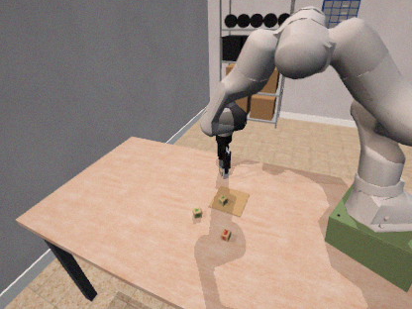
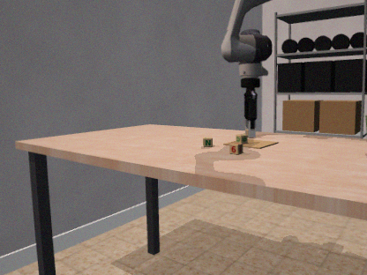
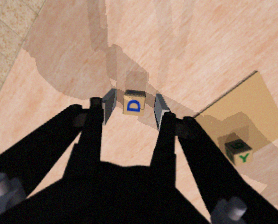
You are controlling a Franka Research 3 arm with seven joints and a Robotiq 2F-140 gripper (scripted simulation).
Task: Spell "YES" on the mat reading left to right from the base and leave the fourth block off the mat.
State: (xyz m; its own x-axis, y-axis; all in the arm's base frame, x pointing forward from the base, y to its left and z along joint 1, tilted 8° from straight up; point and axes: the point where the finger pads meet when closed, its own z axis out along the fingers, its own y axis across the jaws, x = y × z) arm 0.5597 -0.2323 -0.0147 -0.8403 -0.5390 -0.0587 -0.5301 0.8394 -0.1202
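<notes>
The S block lies 20 mm below my hand. Also, from my hand: green N block (290 mm to the left, 40 mm ahead, 20 mm below); then Y block (190 mm to the left, 40 mm behind, 10 mm below); then tan mat (170 mm to the left, 70 mm behind, 30 mm below).
</notes>
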